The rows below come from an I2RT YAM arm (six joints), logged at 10 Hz.
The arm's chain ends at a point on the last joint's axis. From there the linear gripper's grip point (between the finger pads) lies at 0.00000 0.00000 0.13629 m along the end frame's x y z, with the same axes.
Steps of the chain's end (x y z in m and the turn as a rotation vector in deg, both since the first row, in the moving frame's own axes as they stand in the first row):
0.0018 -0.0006 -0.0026 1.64 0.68 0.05
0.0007 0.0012 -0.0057 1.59 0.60 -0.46
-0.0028 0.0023 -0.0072 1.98 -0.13 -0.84
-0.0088 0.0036 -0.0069 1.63 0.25 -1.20
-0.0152 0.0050 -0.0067 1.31 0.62 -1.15
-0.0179 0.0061 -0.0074 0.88 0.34 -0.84
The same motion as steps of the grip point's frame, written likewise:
0.0034 -0.0045 -0.0027 1.64 0.68 0.05
0.0021 -0.0026 -0.0058 1.59 0.60 -0.46
-0.0031 -0.0024 -0.0073 1.98 -0.13 -0.84
-0.0082 -0.0003 -0.0070 1.63 0.25 -1.20
-0.0138 0.0019 -0.0067 1.31 0.62 -1.15
-0.0171 0.0040 -0.0074 0.88 0.34 -0.84

